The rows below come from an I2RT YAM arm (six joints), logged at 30 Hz.
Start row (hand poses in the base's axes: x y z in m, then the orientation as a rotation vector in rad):
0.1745 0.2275 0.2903 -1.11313 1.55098 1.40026
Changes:
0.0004 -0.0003 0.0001 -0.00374 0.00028 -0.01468
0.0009 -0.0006 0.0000 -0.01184 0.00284 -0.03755
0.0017 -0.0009 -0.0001 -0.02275 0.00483 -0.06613
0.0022 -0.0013 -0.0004 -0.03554 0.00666 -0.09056
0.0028 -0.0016 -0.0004 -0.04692 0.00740 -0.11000
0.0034 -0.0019 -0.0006 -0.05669 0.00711 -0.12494
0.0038 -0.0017 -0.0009 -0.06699 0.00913 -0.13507
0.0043 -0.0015 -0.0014 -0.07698 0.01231 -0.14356
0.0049 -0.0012 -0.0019 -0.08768 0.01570 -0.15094
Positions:
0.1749 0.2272 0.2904 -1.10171 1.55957 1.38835
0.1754 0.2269 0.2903 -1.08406 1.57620 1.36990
0.1762 0.2266 0.2902 -1.06302 1.59645 1.34528
0.1767 0.2262 0.2899 -1.04689 1.61649 1.32198
0.1773 0.2259 0.2899 -1.03505 1.63272 1.30204
0.1779 0.2256 0.2897 -1.02694 1.64531 1.28536
0.1783 0.2258 0.2894 -1.02228 1.65843 1.27321
0.1788 0.2260 0.2889 -1.01829 1.67157 1.26317
0.1794 0.2263 0.2884 -1.01556 1.68508 1.25351

